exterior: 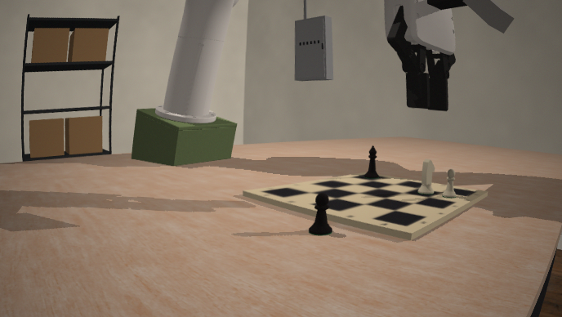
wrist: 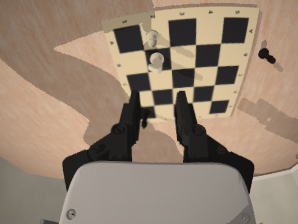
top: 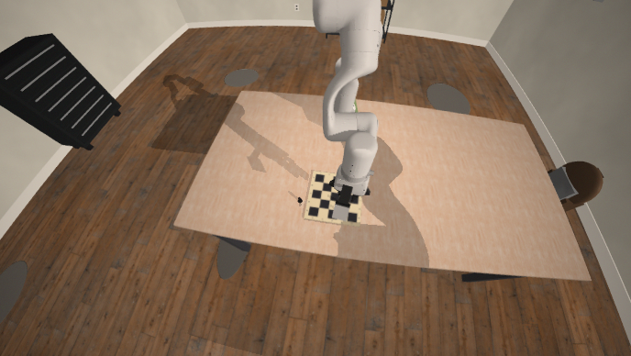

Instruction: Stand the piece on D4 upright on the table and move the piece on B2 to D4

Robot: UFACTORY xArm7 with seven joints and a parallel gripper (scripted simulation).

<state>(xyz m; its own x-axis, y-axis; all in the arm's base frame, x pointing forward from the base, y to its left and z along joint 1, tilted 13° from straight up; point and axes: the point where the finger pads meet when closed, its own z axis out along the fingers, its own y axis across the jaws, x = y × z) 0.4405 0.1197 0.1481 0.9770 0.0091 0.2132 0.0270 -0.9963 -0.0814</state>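
Now: the white knight 100 mm below my hand. The rest, counted from my hand: chessboard 120 mm below, 50 mm to the right, 30 mm behind; then white pawn 100 mm below, 30 mm ahead, 10 mm to the left; then black bishop 120 mm behind, 100 mm below, 20 mm to the left.
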